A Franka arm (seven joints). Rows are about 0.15 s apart.
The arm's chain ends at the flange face. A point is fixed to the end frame.
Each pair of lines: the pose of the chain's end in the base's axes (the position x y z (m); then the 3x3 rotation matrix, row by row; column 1 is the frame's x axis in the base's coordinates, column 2 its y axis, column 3 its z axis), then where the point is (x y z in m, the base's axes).
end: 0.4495 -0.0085 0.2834; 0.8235 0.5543 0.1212; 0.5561 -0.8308 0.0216; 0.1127 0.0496 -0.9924
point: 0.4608 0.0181 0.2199
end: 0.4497 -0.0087 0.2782; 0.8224 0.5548 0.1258; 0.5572 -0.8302 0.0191; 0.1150 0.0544 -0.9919
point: 0.4613 0.0178 0.2146
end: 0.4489 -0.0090 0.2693; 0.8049 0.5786 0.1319; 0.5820 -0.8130 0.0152; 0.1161 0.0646 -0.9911
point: 0.4602 0.0173 0.2056
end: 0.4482 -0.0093 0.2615; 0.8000 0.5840 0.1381; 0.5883 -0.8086 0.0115; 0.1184 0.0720 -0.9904
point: 0.4597 0.0168 0.1978
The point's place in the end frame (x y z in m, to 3 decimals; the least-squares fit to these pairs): 0.017 -0.019 0.065
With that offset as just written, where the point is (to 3 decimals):
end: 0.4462 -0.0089 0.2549; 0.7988 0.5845 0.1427; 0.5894 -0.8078 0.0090; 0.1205 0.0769 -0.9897
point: 0.458 0.017 0.191
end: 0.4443 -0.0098 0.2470; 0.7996 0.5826 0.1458; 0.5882 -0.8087 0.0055; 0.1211 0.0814 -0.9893
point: 0.456 0.016 0.183
